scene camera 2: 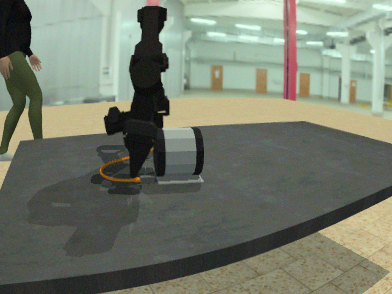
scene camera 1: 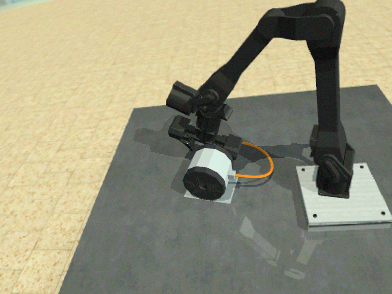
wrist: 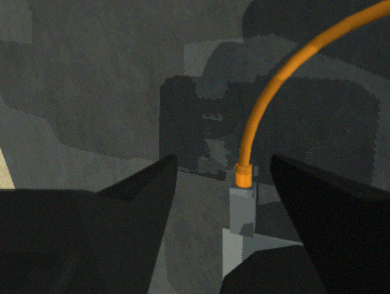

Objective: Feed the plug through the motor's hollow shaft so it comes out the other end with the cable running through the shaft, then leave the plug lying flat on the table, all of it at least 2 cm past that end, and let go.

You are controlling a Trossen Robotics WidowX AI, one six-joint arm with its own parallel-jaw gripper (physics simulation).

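Frame: origin at the arm's base, x right, y ahead, z up, level; millimetres.
Seen in the pictures: gripper, fingertip midpoint: (scene camera 2: 132, 177) (wrist: 223, 162); arm's base at its link origin: (scene camera 1: 333, 186).
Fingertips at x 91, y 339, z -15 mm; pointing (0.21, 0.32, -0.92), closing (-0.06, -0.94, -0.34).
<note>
Pixels of each thing's top centre, then the offset from my fingertips to it. Level surfaces: height alone.
- motor at its top centre: (scene camera 2: 176, 128) (scene camera 1: 206, 157) dx -102, dy -55, dz +87 mm
- pale base plate at its top centre: (scene camera 2: 176, 173) (scene camera 1: 211, 185) dx -101, dy -52, dz -13 mm
- plug at its top centre: (wrist: 241, 213) (scene camera 2: 147, 176) dx -31, dy -9, dz -1 mm
- dark table at its surface level: dz -15 mm
The motor (scene camera 1: 211, 159) (scene camera 2: 179, 150) (wrist: 265, 275) is a white drum with black end caps, lying on its side on a pale base plate (scene camera 1: 220, 199) (scene camera 2: 187, 180) (wrist: 231, 252). The plug (scene camera 2: 147, 177) (wrist: 242, 212), a small grey block with an orange collar, lies low beside the motor's end face at the plate's edge. The orange cable (scene camera 1: 272, 162) (scene camera 2: 102, 172) (wrist: 280, 77) loops from it to the motor's side. My gripper (scene camera 2: 134, 175) (wrist: 223, 162) points down, open, one finger on each side of the plug's line; the plug is nearer the right finger in the wrist view. The motor hides the fingertips in scene camera 1.
The arm's white mounting plate (scene camera 1: 312, 202) stands on the dark table (scene camera 1: 150, 240) (scene camera 2: 280, 200), to the right of the motor in scene camera 1. The motor's black end cap is close beside my fingers. The table's edge runs along the left in scene camera 1.
</note>
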